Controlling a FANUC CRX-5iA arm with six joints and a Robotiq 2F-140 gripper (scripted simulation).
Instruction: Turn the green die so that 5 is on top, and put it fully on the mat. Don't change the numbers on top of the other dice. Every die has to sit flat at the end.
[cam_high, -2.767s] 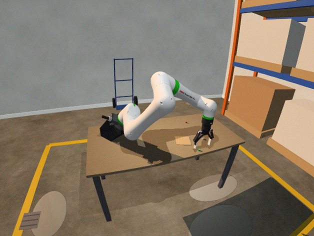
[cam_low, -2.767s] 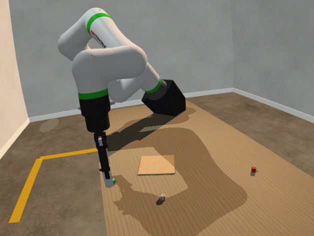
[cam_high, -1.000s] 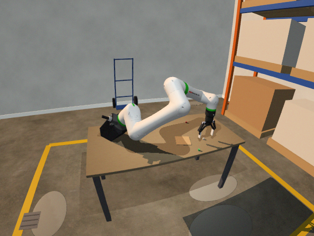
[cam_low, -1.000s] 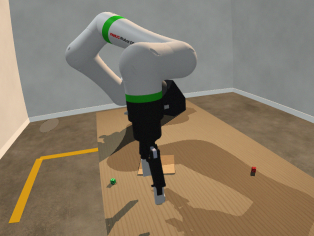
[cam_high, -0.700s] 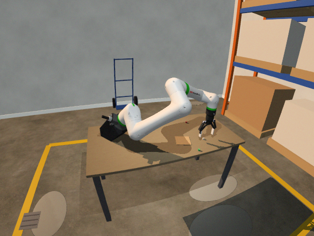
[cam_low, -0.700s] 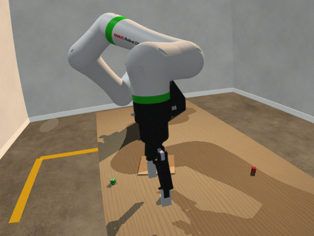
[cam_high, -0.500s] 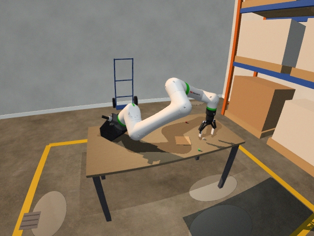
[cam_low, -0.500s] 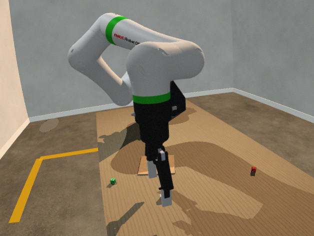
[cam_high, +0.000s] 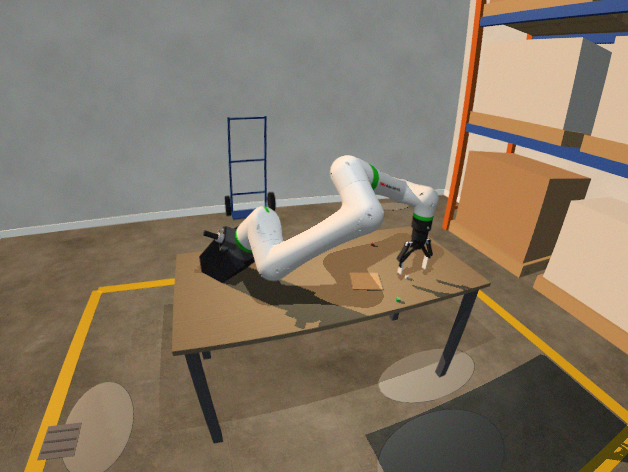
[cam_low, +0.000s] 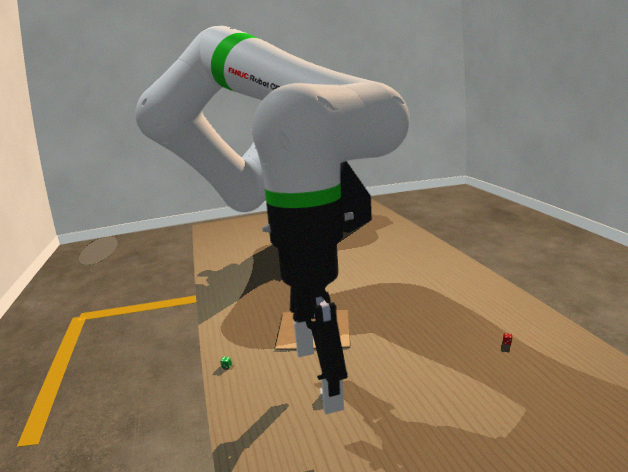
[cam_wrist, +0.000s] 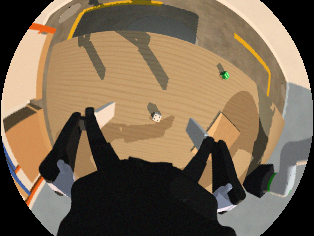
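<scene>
Right now my hand is 50 mm above the white die, 10 mm to the right of it and 10 mm past it. Also, from my hand: green die: 170 mm behind, 120 mm to the right, 50 mm below; red die: 380 mm to the left, 50 mm below, 20 mm ahead; tan mat: 220 mm behind, 80 mm to the left, 60 mm below.
</scene>
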